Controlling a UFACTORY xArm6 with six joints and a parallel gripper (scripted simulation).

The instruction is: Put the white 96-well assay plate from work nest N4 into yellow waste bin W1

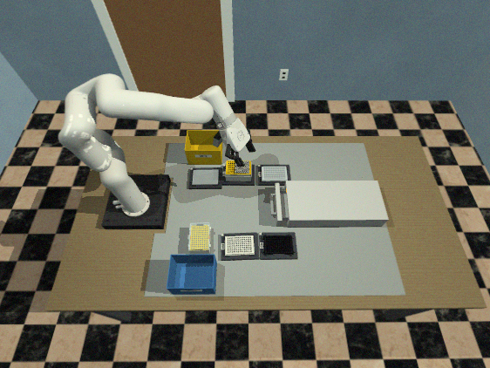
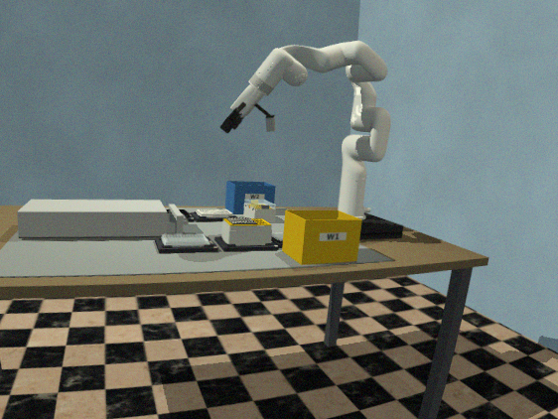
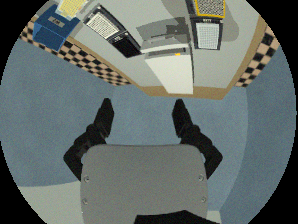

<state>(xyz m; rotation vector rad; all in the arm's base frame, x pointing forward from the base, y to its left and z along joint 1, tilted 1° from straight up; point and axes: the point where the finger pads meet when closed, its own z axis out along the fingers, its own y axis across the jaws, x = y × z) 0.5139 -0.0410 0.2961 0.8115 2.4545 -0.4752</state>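
My gripper is now 330 mm above the white 96-well assay plate, 230 mm to the left of it and 70 mm past it. From my hand the other things lie so: dark work nest N4: 340 mm below, 230 mm to the right, 70 mm behind; then drawer: 320 mm below, 260 mm ahead, 100 mm to the right; then black plate: 330 mm below, 260 mm to the right, 100 mm ahead.
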